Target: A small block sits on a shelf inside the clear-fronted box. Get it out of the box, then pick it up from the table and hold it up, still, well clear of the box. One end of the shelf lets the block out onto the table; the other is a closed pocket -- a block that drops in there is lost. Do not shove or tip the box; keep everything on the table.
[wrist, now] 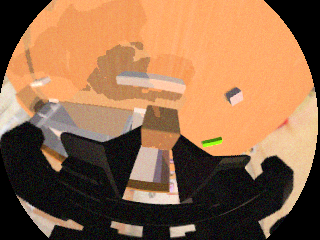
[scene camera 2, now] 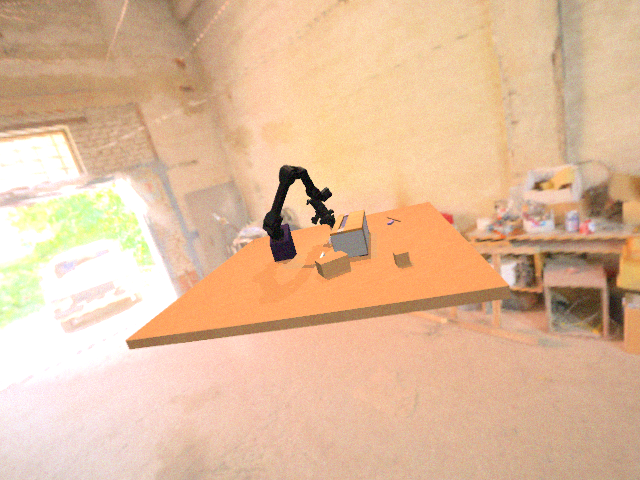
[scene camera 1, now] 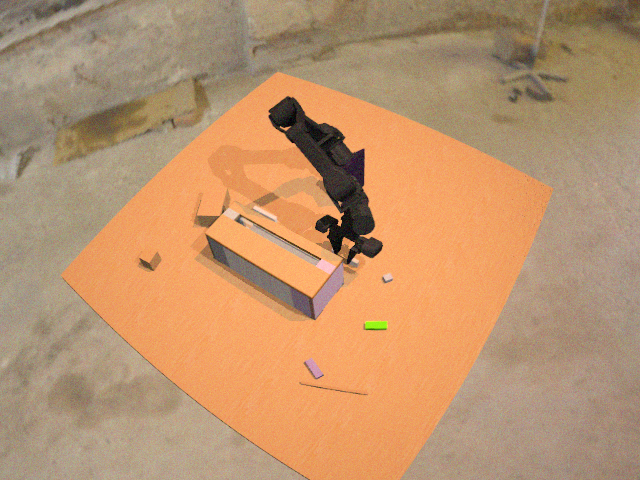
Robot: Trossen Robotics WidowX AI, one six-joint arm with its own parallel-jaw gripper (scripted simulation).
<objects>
long box: wrist 97,123; scene camera 2; scene camera 1
same spot on long box: (scene camera 1: pixel 303 274) = (scene camera 2: pixel 355 213)
</objects>
